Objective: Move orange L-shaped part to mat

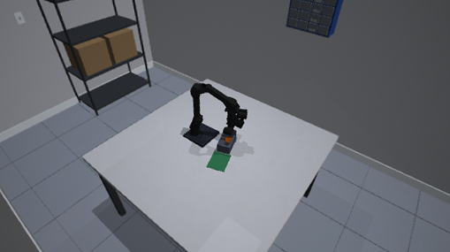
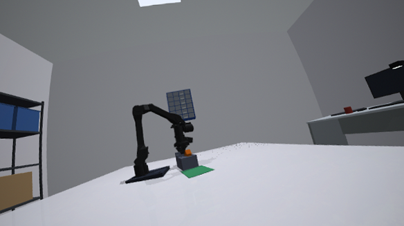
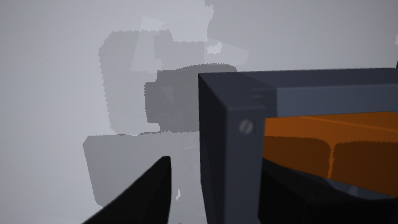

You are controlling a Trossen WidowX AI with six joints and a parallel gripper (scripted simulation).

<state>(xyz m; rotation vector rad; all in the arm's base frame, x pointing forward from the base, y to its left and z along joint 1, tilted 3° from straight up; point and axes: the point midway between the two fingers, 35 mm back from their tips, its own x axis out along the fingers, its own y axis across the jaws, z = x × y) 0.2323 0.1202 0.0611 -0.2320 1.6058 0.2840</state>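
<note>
The orange L-shaped part is 1 cm ahead of my gripper tip, 5 cm to the right of it and 1 cm below it. From my gripper tip the other things lie so: green mat: 7 cm ahead, 22 cm to the right, 6 cm below.
</note>
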